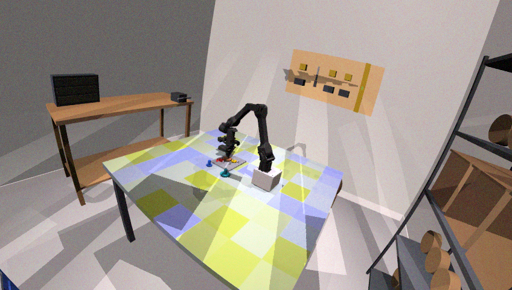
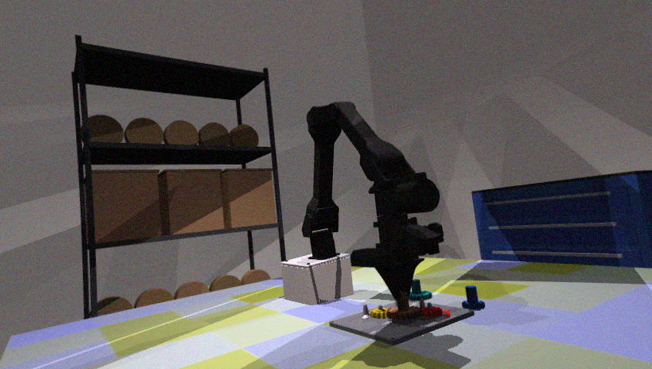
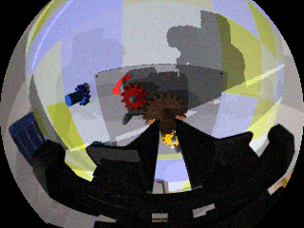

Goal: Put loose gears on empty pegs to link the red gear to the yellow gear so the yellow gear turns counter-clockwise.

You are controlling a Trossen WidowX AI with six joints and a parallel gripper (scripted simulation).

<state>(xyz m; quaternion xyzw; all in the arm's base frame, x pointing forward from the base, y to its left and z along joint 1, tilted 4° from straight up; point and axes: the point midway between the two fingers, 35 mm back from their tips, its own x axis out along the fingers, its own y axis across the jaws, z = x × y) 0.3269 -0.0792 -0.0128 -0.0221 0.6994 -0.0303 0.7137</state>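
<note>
Right now my gripper tip is 1 cm above the brown gear. The rest, counted from my gripper tip: red gear: 3 cm ahead, 4 cm to the left, 2 cm below; then blue gear: 5 cm ahead, 15 cm to the left, 2 cm below; then yellow gear: 5 cm behind, 1 cm to the right, 2 cm below.
</note>
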